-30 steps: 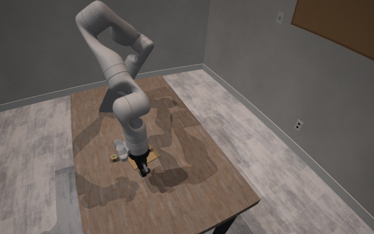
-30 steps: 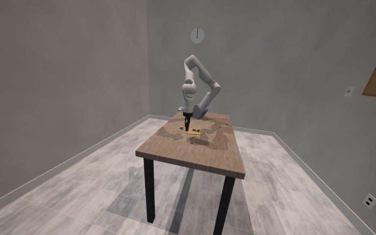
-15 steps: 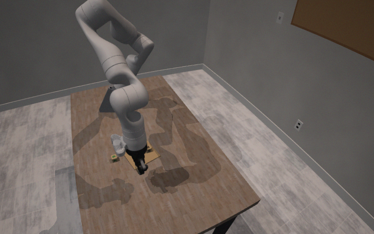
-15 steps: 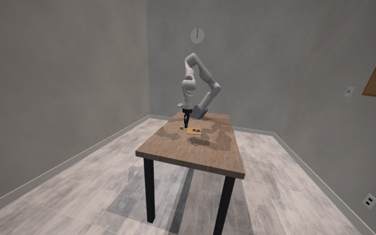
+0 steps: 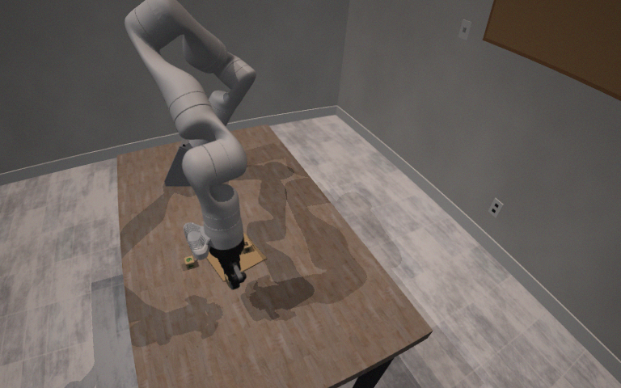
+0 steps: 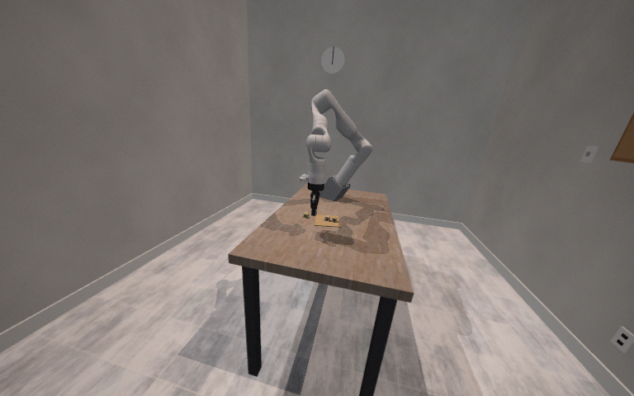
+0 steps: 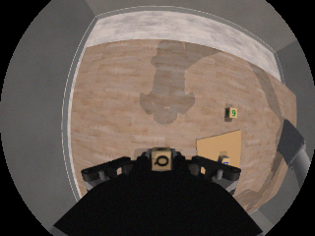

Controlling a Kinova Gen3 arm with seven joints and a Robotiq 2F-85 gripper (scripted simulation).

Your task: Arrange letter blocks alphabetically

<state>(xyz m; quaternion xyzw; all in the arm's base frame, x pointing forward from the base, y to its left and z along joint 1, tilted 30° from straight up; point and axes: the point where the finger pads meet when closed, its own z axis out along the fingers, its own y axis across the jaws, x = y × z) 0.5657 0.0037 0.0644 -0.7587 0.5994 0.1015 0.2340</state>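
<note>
The tan mat is 170 mm behind my hand, 20 mm to the left of it and 120 mm below it. Round my hand: block: 10 mm below.
</note>
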